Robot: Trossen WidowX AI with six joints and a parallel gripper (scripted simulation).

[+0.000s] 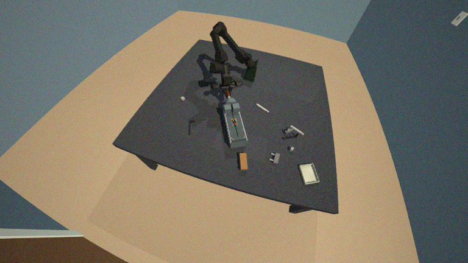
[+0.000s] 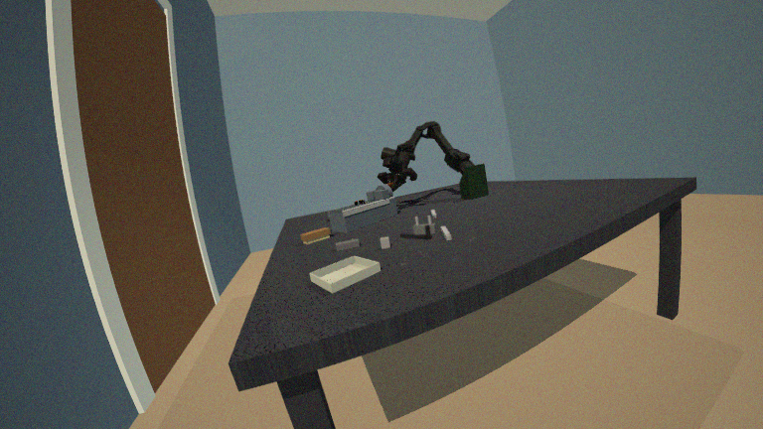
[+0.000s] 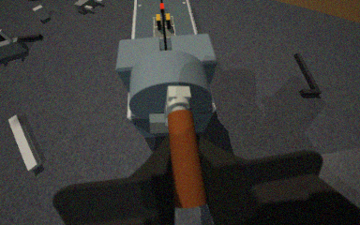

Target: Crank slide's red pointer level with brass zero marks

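My gripper tip is now 2 cm below the crank. Also, from my gripper tip: orange crank handle (1 cm behind, 1 cm to the right, 3 cm above); red pointer (16 cm ahead, 11 cm to the left, 1 cm below); orange block (31 cm ahead, 22 cm to the left, 8 cm below).
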